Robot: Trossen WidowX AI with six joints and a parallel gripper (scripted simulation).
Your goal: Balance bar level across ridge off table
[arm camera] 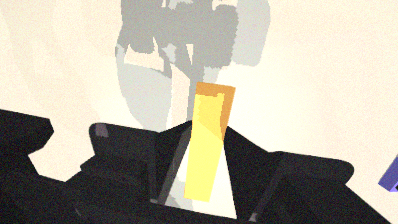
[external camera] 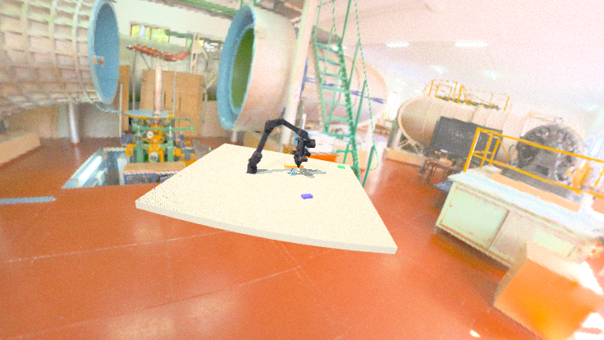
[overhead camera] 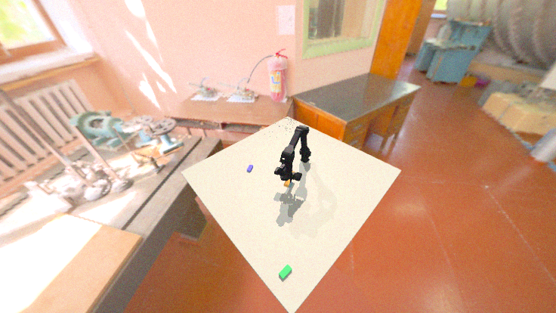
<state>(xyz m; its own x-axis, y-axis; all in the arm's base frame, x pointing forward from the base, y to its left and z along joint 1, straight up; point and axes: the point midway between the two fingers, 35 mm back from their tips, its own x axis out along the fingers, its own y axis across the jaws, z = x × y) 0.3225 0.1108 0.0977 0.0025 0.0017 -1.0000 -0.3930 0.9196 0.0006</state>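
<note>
My gripper tip is now 3 cm past the bar and 1 cm to the left of it. Also, from my gripper tip: purple block 8 cm ahead, 36 cm to the right, 6 cm below; then green block 42 cm ahead, 39 cm to the left, 6 cm below.
</note>
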